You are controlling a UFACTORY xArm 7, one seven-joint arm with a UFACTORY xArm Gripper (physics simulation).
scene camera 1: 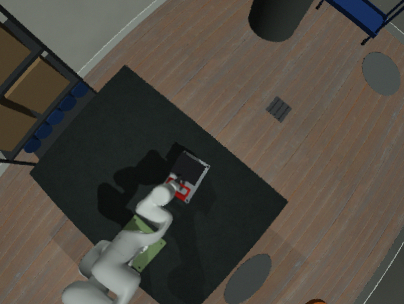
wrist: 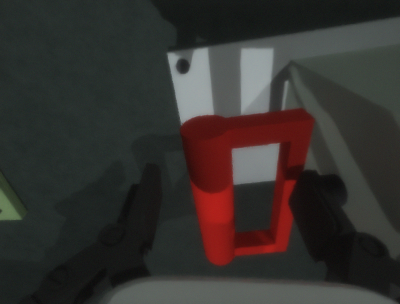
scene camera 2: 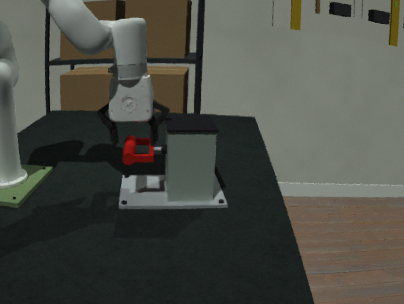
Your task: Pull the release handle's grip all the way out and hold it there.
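The red release handle (scene camera 1: 187,191) (scene camera 2: 129,151) (wrist: 212,200) is a rectangular loop with a thick round grip bar on its outer side. A short metal rod (scene camera 2: 159,149) joins it to the pale box-shaped housing (scene camera 2: 191,167) (wrist: 370,135) with a black top. My gripper (scene camera 2: 134,141) (wrist: 227,183) is open, pointing down, with its fingertips around the upper part of the handle. In the wrist view the left finger is apart from the grip bar on its outer side; the right finger is by the loop's inner bar, near the housing. Whether it touches is unclear.
The housing stands on a light base plate (scene camera 2: 145,203) (wrist: 192,97) on the dark mat (scene camera 1: 120,110) (scene camera 2: 200,260). The arm's green base plate (scene camera 1: 155,250) (scene camera 2: 30,187) is nearby. A shelf rack (scene camera 2: 199,90) with cardboard boxes (scene camera 2: 157,30) stands behind.
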